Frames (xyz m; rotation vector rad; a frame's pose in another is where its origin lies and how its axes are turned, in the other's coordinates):
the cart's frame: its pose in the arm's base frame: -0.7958 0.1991 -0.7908 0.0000 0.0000 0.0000
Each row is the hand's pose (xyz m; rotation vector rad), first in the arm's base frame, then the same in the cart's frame.
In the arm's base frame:
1: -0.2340 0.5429 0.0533 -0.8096 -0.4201 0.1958
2: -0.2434 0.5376 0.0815 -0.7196 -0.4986 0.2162
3: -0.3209 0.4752 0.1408 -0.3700 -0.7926 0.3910
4: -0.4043 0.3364 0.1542 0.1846 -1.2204 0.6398
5: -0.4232 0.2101 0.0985 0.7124 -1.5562 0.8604
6: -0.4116 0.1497 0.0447 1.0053 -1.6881 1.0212
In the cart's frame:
1: 0.5618 0.3438 0.8441 -0.8096 -0.4201 0.1958
2: 0.5524 0.3385 0.8723 -0.7196 -0.4986 0.2162
3: 0.4749 0.2761 0.9316 -0.3700 -0.7926 0.3910
4: 0.3915 0.1373 0.9450 0.1846 -1.2204 0.6398
5: 0.3726 0.0110 0.8893 0.7124 -1.5562 0.8604
6: 0.3842 -0.0494 0.8355 1.0053 -1.6881 1.0212

